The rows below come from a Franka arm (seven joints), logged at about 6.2 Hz.
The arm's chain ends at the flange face. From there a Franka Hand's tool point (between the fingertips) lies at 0.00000 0.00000 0.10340 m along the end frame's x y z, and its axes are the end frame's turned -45 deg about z.
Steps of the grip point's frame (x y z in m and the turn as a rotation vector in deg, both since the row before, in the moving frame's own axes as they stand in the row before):
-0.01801 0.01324 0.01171 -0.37 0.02 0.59
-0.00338 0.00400 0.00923 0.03 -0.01 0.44
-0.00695 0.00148 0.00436 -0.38 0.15 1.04
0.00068 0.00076 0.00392 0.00 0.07 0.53
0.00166 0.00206 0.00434 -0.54 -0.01 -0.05
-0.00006 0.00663 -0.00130 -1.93 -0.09 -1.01
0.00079 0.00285 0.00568 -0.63 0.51 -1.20
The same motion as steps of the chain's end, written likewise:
-0.00387 0.02165 0.01171 -0.25 0.28 0.59
0.00049 0.00524 0.00923 0.01 -0.03 0.44
-0.00454 0.00566 0.00436 -0.16 0.37 1.04
0.00093 0.00015 0.00392 0.05 0.05 0.53
0.00195 -0.00042 0.00434 -0.39 0.37 -0.05
0.00228 0.00217 -0.00124 -1.43 1.30 -1.01
0.00112 0.00132 0.00569 -0.08 0.81 -1.20

